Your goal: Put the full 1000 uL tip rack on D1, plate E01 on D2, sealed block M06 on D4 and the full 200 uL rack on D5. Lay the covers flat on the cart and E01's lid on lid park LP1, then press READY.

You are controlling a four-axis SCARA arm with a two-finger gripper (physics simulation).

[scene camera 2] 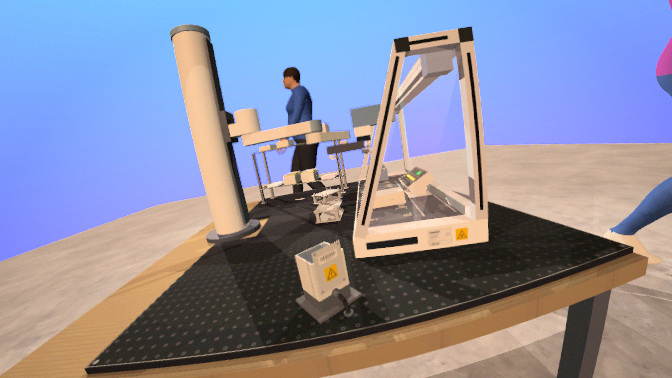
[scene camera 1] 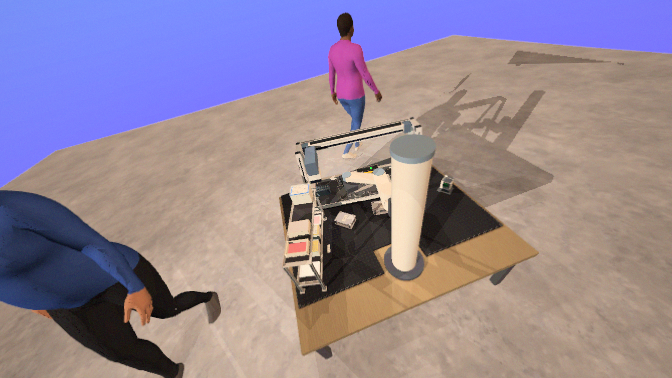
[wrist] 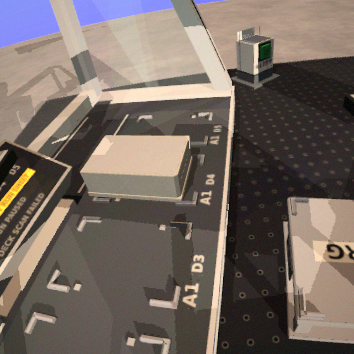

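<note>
A plain cream-topped block (wrist: 135, 162) (scene camera 2: 389, 199) sits on D4 in the wrist view; no name shows on it. The D3 nest (wrist: 117, 265) shows bare corner clips. D5 lies behind the block, partly hidden. My gripper (wrist: 170, 105) (scene camera 2: 346, 149) is open and empty, high above the deck. The cart (scene camera 1: 302, 289) carries a white box with a blue edge (scene camera 1: 300, 194), a beige box (scene camera 1: 299, 229), a red-topped box (scene camera 1: 297, 247) and yellow items (scene camera 1: 316, 246); their names are unreadable. The READY box (wrist: 256, 57) (scene camera 1: 445, 185) (scene camera 2: 322, 272) stands beyond the deck's end.
A stand marked "RG" (wrist: 325, 280) (scene camera 2: 328, 212) is beside the deck; another stand (scene camera 1: 345, 220) is nearer the cart. The deck's slanted frame (scene camera 2: 477, 135) (wrist: 202, 45) rises at its end. The display (wrist: 37, 200) reads "DECK SCAN FAILED". Two people (scene camera 1: 347, 70) (scene camera 1: 65, 260) are near the table.
</note>
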